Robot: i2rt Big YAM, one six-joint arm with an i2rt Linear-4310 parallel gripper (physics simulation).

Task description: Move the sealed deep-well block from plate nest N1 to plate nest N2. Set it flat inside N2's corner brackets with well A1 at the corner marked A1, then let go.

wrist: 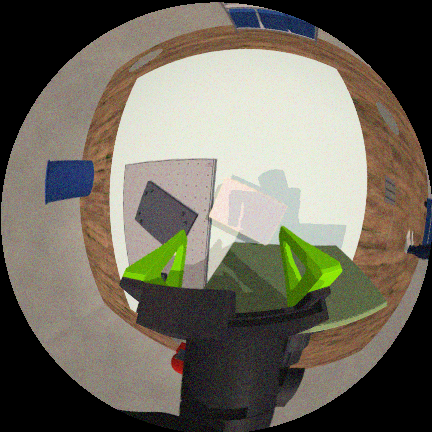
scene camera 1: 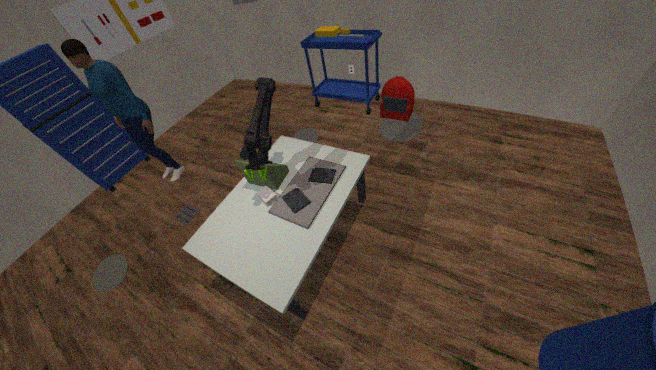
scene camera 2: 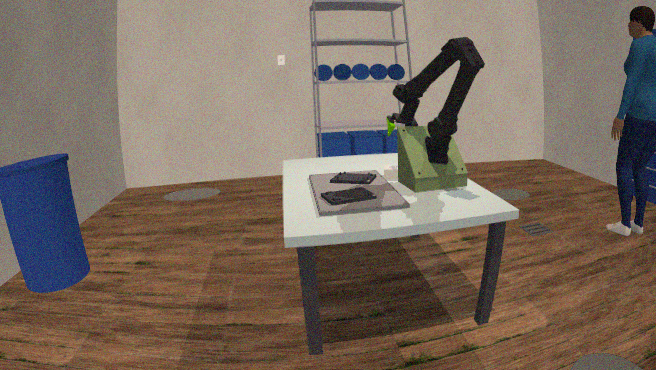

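Seen in the pictures: gripper, fingertip midpoint: [wrist: 232,232] [scene camera 1: 258,180]; arm's base, link origin: [scene camera 1: 261,162] [scene camera 2: 436,151].
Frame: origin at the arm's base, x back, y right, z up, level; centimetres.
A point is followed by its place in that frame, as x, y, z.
A pale pink-white block [scene camera 1: 268,195] @[-15.2, 16.5, -9.4] [scene camera 2: 390,171] @[-16.9, 13.0, -10.3] [wrist: 250,210] @[-11.8, 16.2, -9.4], seemingly the sealed deep-well block, lies on the table between the grey perforated board and the green wedge. Two dark plate nests sit on the board: one nest [scene camera 1: 296,200] @[-34.0, 11.6, -11.1] [scene camera 2: 353,178] @[-33.5, 8.3, -11.1] [wrist: 166,211] @[-30.8, 12.7, -11.1] beside the block, the other nest [scene camera 1: 322,174] @[-38.6, -13.8, -11.2] [scene camera 2: 348,195] @[-38.5, -15.1, -11.1] nearer scene camera 2. No block shows in either. Their N1, N2 and A1 marks cannot be read. My gripper [scene camera 1: 256,175] @[-12.4, 15.7, 3.8] [wrist: 232,232] @[-12.4, 15.7, 3.8] is open and empty, above the table near the block and wedge. In the scene camera 2 view the wedge partly hides it.
The green wedge [scene camera 1: 276,175] @[-14.1, 3.3, -4.1] [scene camera 2: 412,172] @[-12.5, -6.3, -6.6] [wrist: 345,285] @[4.2, 10.8, 2.9] stands under the arm at the table's side. The grey board [scene camera 1: 304,217] @[-45.1, 19.5, -12.3] [scene camera 2: 390,200] @[-24.8, -20.9, -12.3] [wrist: 170,170] @[-31.5, 22.4, -12.3] lies on the white table [scene camera 1: 250,245] @[-24.9, 48.7, -13.6] [scene camera 2: 300,225] @[-55.4, -35.0, -13.6] [wrist: 240,110] @[-16.5, 38.5, -13.6]. A person [scene camera 1: 112,90] [scene camera 2: 637,95] stands beyond the table.
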